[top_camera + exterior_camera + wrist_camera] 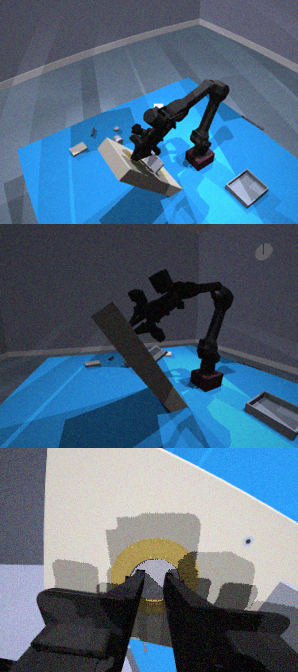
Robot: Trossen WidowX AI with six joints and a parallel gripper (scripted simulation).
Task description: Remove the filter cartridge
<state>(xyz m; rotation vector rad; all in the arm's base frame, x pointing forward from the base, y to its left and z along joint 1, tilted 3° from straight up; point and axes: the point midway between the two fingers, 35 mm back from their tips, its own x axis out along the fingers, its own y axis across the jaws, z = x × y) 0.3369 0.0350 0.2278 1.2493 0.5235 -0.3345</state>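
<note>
The beige service panel is 8 cm below my gripper tip and 4 cm behind it. Round my gripper tip: grey tray 46 cm behind, 25 cm to the left, 25 cm below; then white round filter cartridge 1 cm below, 1 cm ahead.
</note>
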